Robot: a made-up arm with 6 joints.
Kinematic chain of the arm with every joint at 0, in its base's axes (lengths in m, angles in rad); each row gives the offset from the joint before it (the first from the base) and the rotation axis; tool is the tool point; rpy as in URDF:
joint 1: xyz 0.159 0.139 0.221 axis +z
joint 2: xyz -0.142 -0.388 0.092 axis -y
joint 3: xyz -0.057 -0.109 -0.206 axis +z
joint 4: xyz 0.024 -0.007 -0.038 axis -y
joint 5: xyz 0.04 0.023 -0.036 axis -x
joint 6: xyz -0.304 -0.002 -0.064 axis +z
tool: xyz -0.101 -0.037 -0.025 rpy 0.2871 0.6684 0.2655
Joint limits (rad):
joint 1: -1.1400..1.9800
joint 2: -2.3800..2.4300
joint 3: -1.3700..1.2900
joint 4: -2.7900..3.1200
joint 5: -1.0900..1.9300
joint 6: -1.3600..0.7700
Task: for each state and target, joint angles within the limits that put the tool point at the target. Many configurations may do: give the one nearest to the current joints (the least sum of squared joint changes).
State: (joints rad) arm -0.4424 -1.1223 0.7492 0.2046 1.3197 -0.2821
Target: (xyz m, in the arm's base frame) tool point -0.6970 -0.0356 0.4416
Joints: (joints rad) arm -0.6631 -0.8814 0.2780 -0.0670 1.4223 -0.1606
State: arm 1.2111 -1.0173 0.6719 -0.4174 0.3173 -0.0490
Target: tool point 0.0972 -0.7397 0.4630
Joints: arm 0.6201 -0.9257 0.4350 -0.3019 0.2532 -0.1153
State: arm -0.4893 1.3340 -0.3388 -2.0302 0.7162 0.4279
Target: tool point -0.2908 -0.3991 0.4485
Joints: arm -0.5040 1.3958 -0.4051 -2.4107 0.8241 0.3959
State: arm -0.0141 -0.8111 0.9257 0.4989 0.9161 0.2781
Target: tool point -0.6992 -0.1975 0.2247
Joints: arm -0.5283 -0.7045 0.4795 0.2974 1.0765 0.5198
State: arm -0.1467 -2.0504 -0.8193 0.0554 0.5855 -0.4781
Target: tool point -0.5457 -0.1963 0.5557
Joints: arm -0.0489 -1.5903 -0.7143 0.5930 0.5704 -0.5237
